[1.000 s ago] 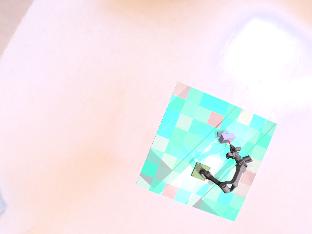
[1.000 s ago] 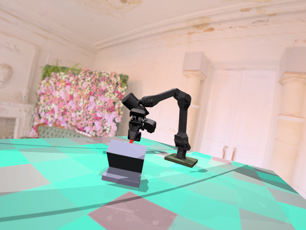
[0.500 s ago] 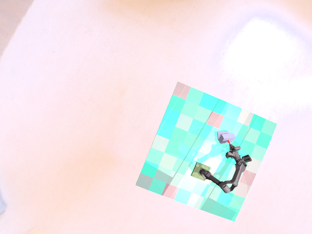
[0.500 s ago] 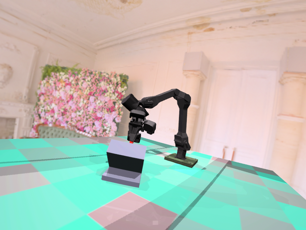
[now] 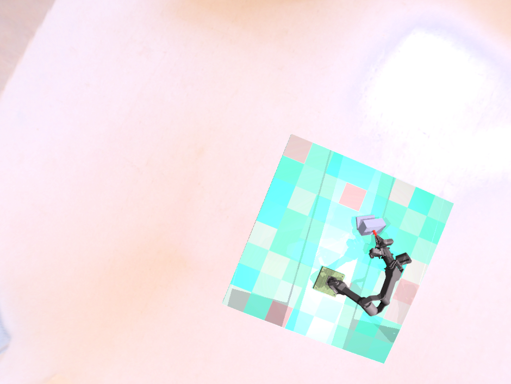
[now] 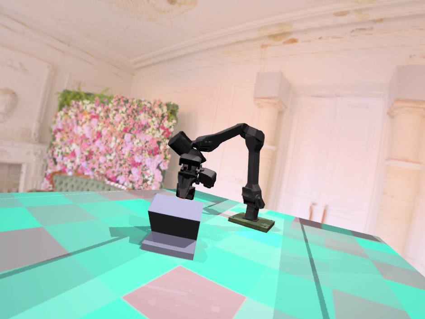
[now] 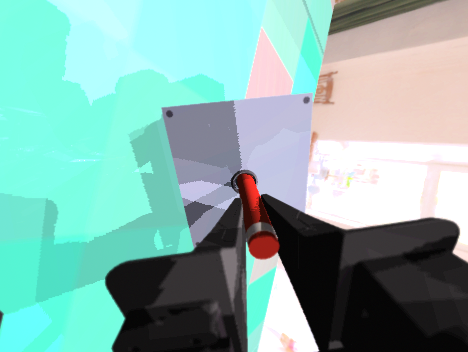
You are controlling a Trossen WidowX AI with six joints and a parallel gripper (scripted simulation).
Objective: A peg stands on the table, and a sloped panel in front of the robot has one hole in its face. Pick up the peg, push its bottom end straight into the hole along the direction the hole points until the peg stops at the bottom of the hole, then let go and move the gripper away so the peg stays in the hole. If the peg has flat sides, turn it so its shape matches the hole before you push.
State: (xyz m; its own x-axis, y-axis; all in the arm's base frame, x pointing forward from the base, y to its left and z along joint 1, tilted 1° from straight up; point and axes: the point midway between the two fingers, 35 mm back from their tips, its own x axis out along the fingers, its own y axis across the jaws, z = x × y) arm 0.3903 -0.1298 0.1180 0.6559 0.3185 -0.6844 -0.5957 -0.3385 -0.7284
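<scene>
Now: gripper tip 40 mm short of the grey sloped panel, 20 mm to the right of it and 40 mm above it. From my gripper tip the other things lie so: low foot 60 mm ahead, 30 mm to the left, 110 mm below; round red peg 10 mm behind, 10 mm to the right, 10 mm above.
</scene>
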